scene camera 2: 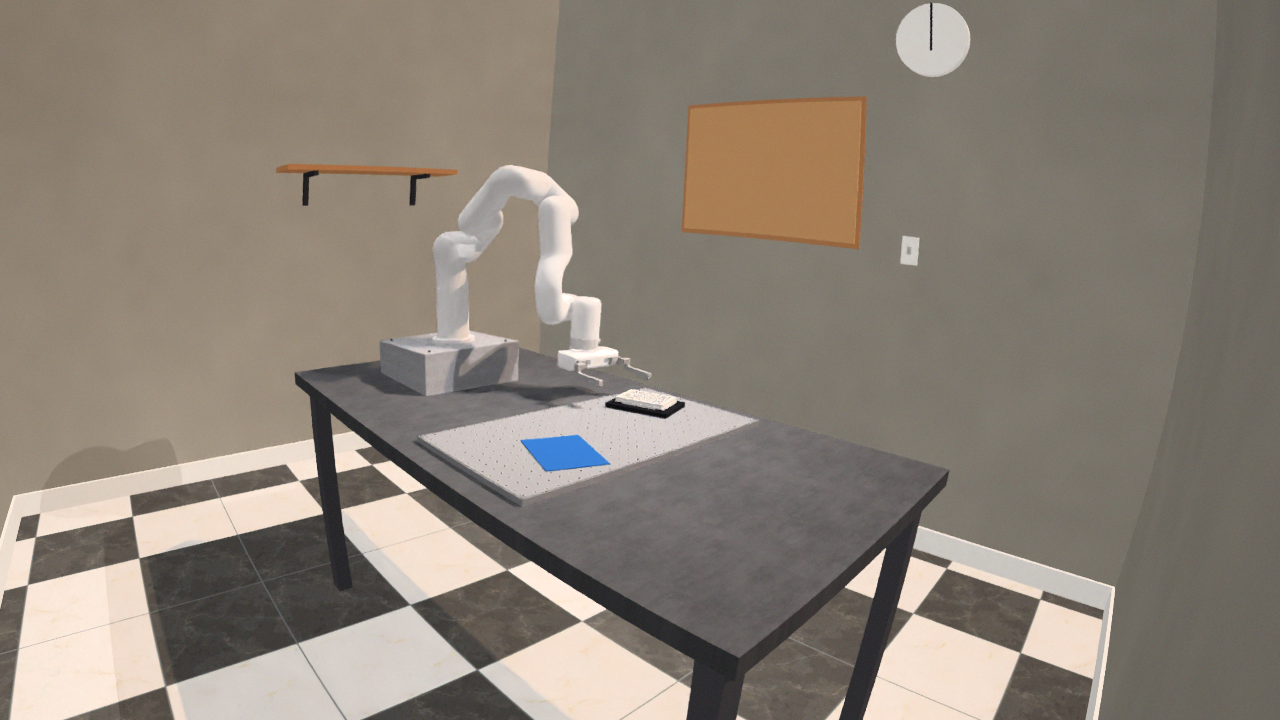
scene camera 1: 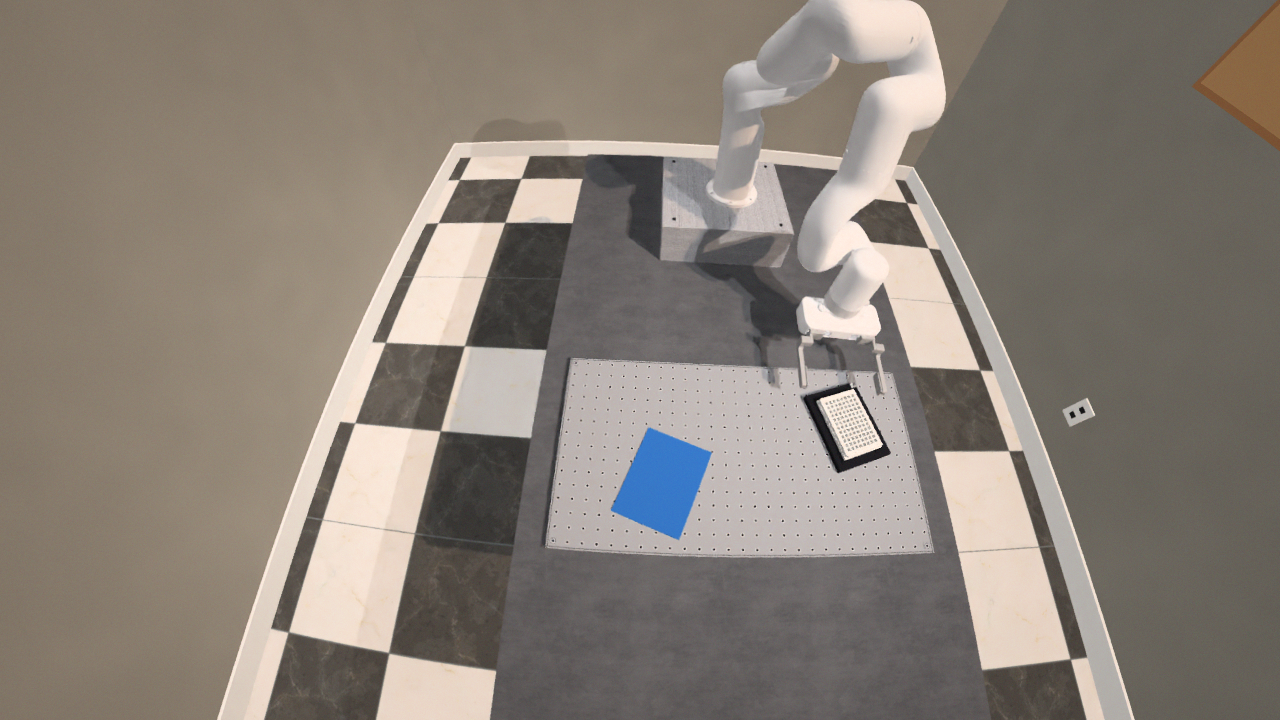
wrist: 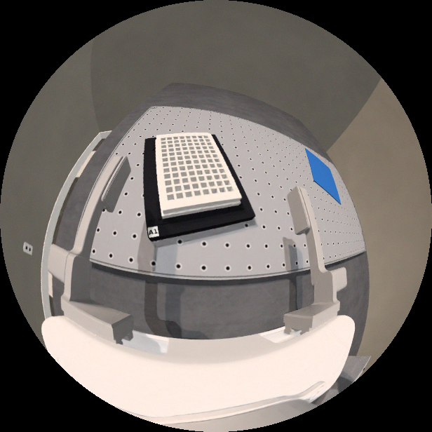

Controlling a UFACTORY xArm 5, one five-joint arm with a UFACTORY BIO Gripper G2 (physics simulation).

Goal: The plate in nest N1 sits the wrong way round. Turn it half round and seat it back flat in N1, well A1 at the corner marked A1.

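Note:
A white well plate [scene camera 1: 850, 424] [scene camera 2: 646, 399] [wrist: 196, 171] with a grid of square wells lies in a black nest [scene camera 1: 838, 465] [scene camera 2: 621, 407] [wrist: 150, 187]. In the wrist view a white A1 label [wrist: 153, 231] marks the nest's near left corner. The plate looks flat; which of its corners is well A1 cannot be made out. My gripper [scene camera 1: 843, 388] [scene camera 2: 624, 378] [wrist: 209, 196] is open and empty. Its two fingers stand wide apart, above the board at the nest's arm side, short of the plate and higher than it.
A flat blue square [scene camera 1: 662, 483] [scene camera 2: 564, 452] [wrist: 323, 175] lies on the perforated grey board [scene camera 1: 760, 528] [scene camera 2: 483, 461] [wrist: 215, 260], away from the nest. The arm's base block [scene camera 1: 725, 246] [scene camera 2: 449, 365] stands on the dark table behind the board.

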